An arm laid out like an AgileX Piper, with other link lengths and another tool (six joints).
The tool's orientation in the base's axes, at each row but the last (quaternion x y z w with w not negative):
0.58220, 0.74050, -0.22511, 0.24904
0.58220, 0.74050, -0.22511, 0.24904
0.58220, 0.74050, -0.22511, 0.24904
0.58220, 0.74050, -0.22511, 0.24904
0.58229, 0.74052, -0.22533, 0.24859
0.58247, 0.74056, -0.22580, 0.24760
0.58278, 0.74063, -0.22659, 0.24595
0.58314, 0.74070, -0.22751, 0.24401
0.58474, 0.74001, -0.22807, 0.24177
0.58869, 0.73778, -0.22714, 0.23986
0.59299, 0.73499, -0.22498, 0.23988
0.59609, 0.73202, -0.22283, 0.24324
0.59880, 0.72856, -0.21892, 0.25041
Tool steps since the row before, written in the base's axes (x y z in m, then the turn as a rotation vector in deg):
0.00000, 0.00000, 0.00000, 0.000, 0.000, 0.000
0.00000, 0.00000, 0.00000, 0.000, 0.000, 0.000
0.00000, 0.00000, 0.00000, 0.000, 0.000, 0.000
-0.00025, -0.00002, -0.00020, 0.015, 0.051, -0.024
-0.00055, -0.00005, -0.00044, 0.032, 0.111, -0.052
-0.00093, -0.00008, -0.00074, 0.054, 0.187, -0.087
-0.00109, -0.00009, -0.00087, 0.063, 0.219, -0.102
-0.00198, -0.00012, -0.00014, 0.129, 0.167, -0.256
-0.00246, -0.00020, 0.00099, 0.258, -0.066, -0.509
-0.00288, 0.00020, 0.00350, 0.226, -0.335, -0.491
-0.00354, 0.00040, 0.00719, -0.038, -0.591, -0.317
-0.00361, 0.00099, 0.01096, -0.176, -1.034, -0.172
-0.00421, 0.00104, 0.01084, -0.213, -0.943, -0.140
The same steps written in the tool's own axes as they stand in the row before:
0.00000, 0.00000, 0.00000, 0.000, 0.000, 0.000
0.00000, 0.00000, 0.00000, 0.000, 0.000, 0.000
0.00000, 0.00000, 0.00000, 0.000, 0.000, 0.000
0.00016, -0.00024, 0.00014, 0.050, 0.027, -0.012
0.00035, -0.00053, 0.00031, 0.110, 0.058, -0.026
0.00059, -0.00089, 0.00053, 0.184, 0.098, -0.043
0.00070, -0.00104, 0.00062, 0.216, 0.114, -0.051
0.00040, -0.00195, -0.00001, 0.260, 0.175, 0.108
-0.00028, -0.00250, -0.00087, 0.217, 0.266, 0.461
-0.00147, -0.00296, -0.00311, 0.007, 0.179, 0.610
-0.00351, -0.00372, -0.00618, -0.248, -0.138, 0.609
-0.00544, -0.00375, -0.00951, -0.653, -0.363, 0.756
-0.00534, -0.00415, -0.00952, -0.598, -0.383, 0.671

